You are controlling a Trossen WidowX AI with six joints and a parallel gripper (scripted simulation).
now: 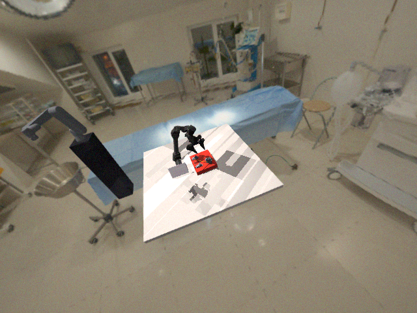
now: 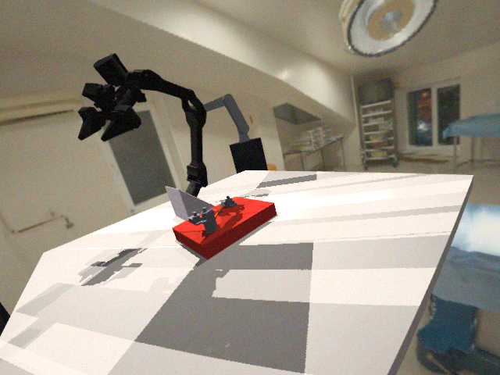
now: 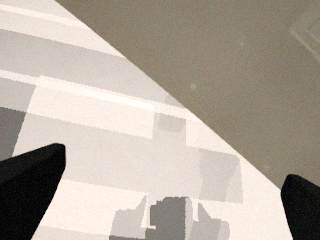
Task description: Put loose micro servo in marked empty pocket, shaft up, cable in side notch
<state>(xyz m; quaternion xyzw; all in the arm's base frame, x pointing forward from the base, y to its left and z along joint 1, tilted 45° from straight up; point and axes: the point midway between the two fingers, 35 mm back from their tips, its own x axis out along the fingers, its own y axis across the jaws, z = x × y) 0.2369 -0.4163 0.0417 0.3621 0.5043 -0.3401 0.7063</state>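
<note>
My gripper tip is 6 cm short of the red robot deck, 29 cm to the right of it and 37 cm above it.
</note>
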